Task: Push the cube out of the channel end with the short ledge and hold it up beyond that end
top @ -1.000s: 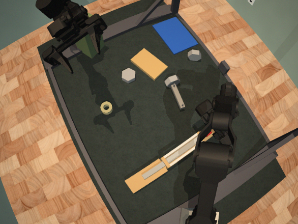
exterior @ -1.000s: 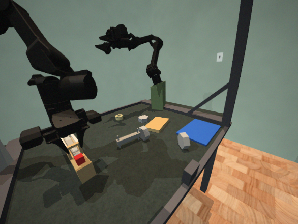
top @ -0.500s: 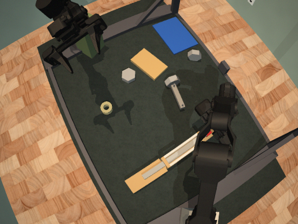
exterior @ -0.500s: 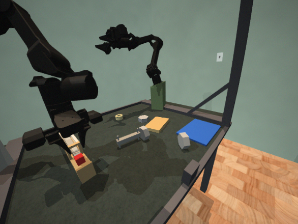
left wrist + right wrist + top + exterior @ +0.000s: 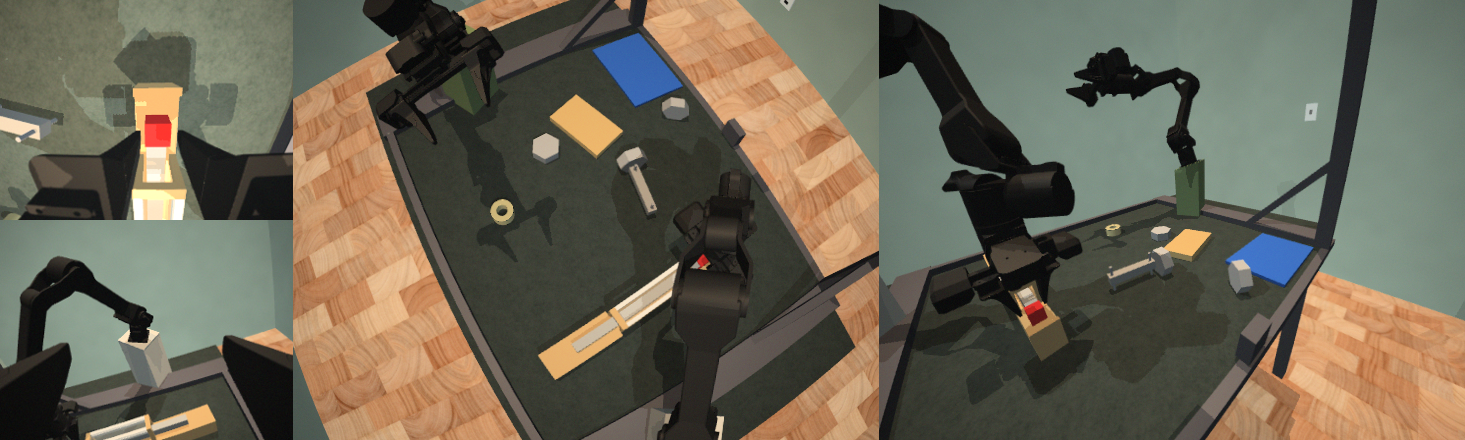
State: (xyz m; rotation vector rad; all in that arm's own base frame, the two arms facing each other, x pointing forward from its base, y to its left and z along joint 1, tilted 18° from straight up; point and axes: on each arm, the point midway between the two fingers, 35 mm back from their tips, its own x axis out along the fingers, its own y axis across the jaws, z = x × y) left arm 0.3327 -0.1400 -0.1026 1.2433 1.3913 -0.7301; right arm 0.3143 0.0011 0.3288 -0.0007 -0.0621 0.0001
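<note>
The red cube is 40 mm below my left hand. Round my left hand: grey hammer-shaped tool (200 mm to the right, 70 mm below, 20 mm ahead); then blue slab (510 mm to the right, 170 mm behind, 100 mm below); then orange slab (410 mm to the right, 90 mm below, 40 mm ahead).
</note>
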